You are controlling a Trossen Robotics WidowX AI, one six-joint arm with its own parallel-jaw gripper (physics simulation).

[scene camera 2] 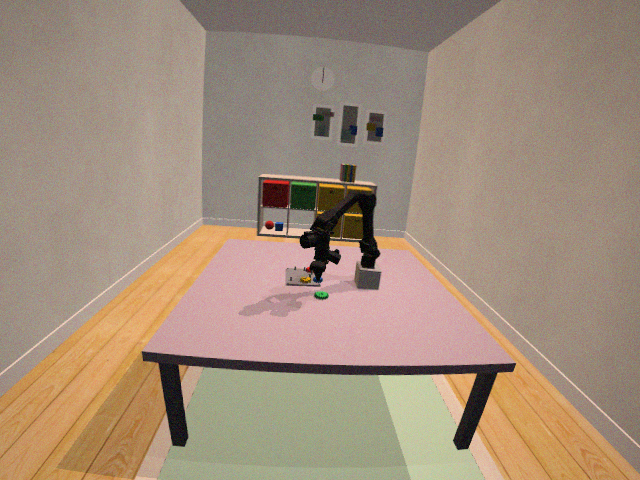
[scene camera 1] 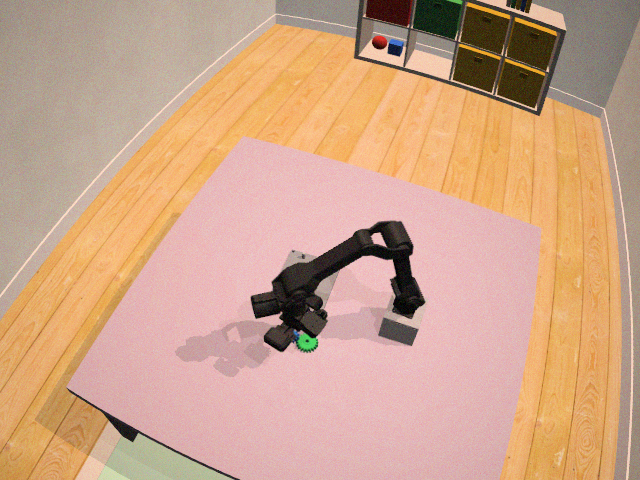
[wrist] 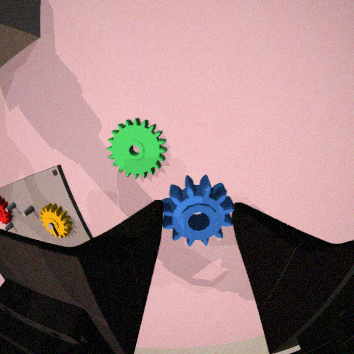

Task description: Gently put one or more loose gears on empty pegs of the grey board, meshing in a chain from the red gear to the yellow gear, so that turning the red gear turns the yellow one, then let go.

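Places are measured from the arm's base along level axes (x ahead, y right, z down), in metres.
Pixels of known places: gripper, between the fingertips: [scene camera 2: 319,278] [scene camera 1: 293,336] [wrist: 198,208]; arm's base, origin of its link: [scene camera 2: 367,265] [scene camera 1: 405,306].
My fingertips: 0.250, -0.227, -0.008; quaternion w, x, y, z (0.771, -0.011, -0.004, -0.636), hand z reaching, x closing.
Observation:
Ahead of a thing's pixels: the offset from my fingertips to its top centre, as dx, dy, dz. Level surfaces: height alone.
My gripper [scene camera 1: 295,333] [scene camera 2: 317,276] [wrist: 198,208] is shut on the blue gear @[+0.005, +0.001, -0.005] [scene camera 1: 295,336] [scene camera 2: 317,280] [wrist: 199,204], with a finger on each side of its teeth. The gear is held above the table, its hole facing the wrist camera. The larger green gear @[-0.020, +0.055, +0.097] [scene camera 1: 302,344] [scene camera 2: 321,295] [wrist: 145,161] lies flat on the table, off the board. The grey board @[+0.075, +0.264, +0.083] [scene camera 1: 331,288] [scene camera 2: 296,275] [wrist: 42,190] carries the red gear @[+0.034, +0.343, +0.089] [scene camera 2: 308,269] [wrist: 4,212] and the yellow gear @[+0.058, +0.201, +0.088] [scene camera 2: 306,279] [wrist: 59,216], with bare pegs near them. The arm hides much of the board in scene camera 1.
The arm's grey base block [scene camera 1: 398,329] [scene camera 2: 367,276] stands on the pink table @[dz +0.114] [scene camera 1: 413,403] [scene camera 2: 361,330], to the right of the board. A shelf unit [scene camera 1: 552,72] [scene camera 2: 310,178] stands on the floor against the far wall, beyond the table.

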